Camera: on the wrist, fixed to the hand. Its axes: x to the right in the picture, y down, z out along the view.
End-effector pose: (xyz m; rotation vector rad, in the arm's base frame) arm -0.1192 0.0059 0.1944 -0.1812 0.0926 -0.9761
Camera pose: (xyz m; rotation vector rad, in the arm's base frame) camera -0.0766 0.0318 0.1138 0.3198 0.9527 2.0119
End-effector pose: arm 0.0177 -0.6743 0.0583 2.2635 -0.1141 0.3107
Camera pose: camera -0.0051 -0.6638 0.1497 0.3096 2.2541 -2.0414
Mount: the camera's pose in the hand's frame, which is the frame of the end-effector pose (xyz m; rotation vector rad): 0.0020 0.0645 -0.0694 -0.2018 0.9581 2.9699
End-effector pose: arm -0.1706 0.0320 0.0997 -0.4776 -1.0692 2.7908
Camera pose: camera -0.1492 0.0282 0.0075 1.3458 -0.2278 0.0211
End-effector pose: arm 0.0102 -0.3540 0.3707 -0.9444 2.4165 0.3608
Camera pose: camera -0.0610 -0.3375 0.4310 -1.9713 -1.0219 -0.4935
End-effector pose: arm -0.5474 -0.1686 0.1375 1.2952 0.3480 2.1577
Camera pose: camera -0.6311 -0.2131 0.1371 0.3026 0.9155 -0.9619
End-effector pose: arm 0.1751 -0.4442 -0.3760 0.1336 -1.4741 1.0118
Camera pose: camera 0.1864 -0.3599 -0.4178 2.1780 -0.2856 -1.5889
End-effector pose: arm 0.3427 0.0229 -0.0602 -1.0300 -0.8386 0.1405
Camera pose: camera 0.4081 0.0098 -0.1275 -1.3650 2.1155 1.7696
